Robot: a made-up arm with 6 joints. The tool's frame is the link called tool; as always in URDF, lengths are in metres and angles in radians. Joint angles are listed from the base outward.
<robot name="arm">
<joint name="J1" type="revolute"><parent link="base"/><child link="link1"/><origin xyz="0 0 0.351" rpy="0 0 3.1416"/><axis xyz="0 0 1"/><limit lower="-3.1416" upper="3.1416"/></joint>
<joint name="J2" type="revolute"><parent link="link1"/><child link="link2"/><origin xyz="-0.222 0 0" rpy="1.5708 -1.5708 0"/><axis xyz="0 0 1"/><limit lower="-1.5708" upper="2.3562"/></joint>
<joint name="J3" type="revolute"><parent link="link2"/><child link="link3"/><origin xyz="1.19 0 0" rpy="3.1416 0 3.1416"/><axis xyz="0 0 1"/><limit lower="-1.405" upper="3.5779"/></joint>
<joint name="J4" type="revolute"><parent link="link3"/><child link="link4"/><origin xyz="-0.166 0 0" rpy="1.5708 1.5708 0"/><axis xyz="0 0 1"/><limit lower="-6.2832" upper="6.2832"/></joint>
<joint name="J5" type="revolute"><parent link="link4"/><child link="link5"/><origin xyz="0 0 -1.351" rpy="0 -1.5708 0"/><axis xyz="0 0 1"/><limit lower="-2.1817" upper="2.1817"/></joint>
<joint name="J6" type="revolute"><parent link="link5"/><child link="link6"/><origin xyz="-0.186 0 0" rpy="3.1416 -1.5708 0"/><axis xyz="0 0 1"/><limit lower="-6.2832" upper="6.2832"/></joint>
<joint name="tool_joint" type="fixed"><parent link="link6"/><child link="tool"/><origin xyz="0 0 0" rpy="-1.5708 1.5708 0"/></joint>
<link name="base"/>
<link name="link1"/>
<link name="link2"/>
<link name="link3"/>
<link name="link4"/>
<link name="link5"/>
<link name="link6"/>
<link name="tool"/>
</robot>
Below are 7 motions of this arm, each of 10 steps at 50 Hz.
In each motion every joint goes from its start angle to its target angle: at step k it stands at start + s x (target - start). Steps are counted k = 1, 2, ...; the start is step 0. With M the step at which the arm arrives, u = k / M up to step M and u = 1 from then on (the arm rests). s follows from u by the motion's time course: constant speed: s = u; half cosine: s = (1 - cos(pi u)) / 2; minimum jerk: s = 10 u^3 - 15 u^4 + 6 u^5.
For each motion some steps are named. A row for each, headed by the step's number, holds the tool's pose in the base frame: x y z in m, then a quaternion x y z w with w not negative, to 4 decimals.
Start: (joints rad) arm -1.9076 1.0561 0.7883 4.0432 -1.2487 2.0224
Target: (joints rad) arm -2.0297 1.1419 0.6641 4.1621 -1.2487 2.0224
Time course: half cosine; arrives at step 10
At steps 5, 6, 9, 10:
5: -0.9097 -2.5381 0.6270 -0.0307 -0.2082 -0.4400 0.8730
6: -0.9544 -2.5182 0.5648 -0.0166 -0.1988 -0.4489 0.8710
9: -1.0435 -2.4690 0.4366 0.0134 -0.1802 -0.4660 0.8661
10: -1.0501 -2.4648 0.4269 0.0157 -0.1788 -0.4673 0.8657

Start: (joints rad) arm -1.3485 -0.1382 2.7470 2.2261 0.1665 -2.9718
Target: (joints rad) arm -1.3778 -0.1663 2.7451 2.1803 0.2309 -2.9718
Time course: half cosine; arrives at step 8
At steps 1, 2, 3, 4, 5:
1: -0.2972 1.4347 1.7749 -0.5667 -0.7132 0.1675 0.3771
2: -0.2924 1.4396 1.7706 -0.5688 -0.7099 0.1679 0.3799
3: -0.2851 1.4471 1.7642 -0.5719 -0.7049 0.1685 0.3842
4: -0.2764 1.4557 1.7566 -0.5755 -0.6990 0.1692 0.3892
5: -0.2677 1.4642 1.7489 -0.5792 -0.6930 0.1698 0.3942

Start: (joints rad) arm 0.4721 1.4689 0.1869 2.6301 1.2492 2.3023
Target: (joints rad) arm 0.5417 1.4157 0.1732 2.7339 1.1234 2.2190
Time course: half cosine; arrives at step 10
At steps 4, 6, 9, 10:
4: 1.5773 0.9443 -0.8559 0.1331 0.8899 -0.3342 0.2805
6: 1.5735 0.9805 -0.8374 0.1252 0.8807 -0.3352 0.3105
9: 1.5689 1.0186 -0.8178 0.1179 0.8704 -0.3347 0.3414
10: 1.5686 1.0215 -0.8163 0.1174 0.8696 -0.3345 0.3437

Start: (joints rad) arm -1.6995 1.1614 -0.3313 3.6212 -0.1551 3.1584
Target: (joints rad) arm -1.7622 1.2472 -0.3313 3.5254 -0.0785 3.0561
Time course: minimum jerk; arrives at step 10
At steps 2, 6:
2: -0.2009 -1.6060 -0.6976 0.3476 0.5219 -0.4552 0.6321
6: -0.2574 -1.5315 -0.7722 0.4219 0.5116 -0.4771 0.5768

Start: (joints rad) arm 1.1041 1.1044 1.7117 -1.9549 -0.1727 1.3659
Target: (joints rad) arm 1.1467 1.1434 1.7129 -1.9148 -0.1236 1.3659
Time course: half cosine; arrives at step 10
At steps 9, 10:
9: 1.0125 2.2892 1.8208 0.3526 -0.0992 0.6132 0.6999
10: 1.0109 2.2915 1.8186 0.3522 -0.0988 0.6130 0.7003

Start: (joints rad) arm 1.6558 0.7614 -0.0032 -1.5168 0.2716 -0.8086
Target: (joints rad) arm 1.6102 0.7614 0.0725 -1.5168 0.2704 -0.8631
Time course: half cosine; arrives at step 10
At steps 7, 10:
7: -0.0635 2.3179 0.3499 0.5770 0.6191 0.0388 0.5313
10: -0.0423 2.3317 0.3698 0.5869 0.6166 0.0375 0.5234

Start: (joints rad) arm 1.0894 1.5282 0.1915 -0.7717 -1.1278 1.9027
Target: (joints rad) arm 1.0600 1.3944 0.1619 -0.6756 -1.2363 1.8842
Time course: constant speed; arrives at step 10
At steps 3, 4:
3: 0.7554 1.6606 -0.9154 -0.3089 0.4371 0.8434 0.0471
4: 0.7659 1.6674 -0.8939 -0.3094 0.4349 0.8445 0.0439

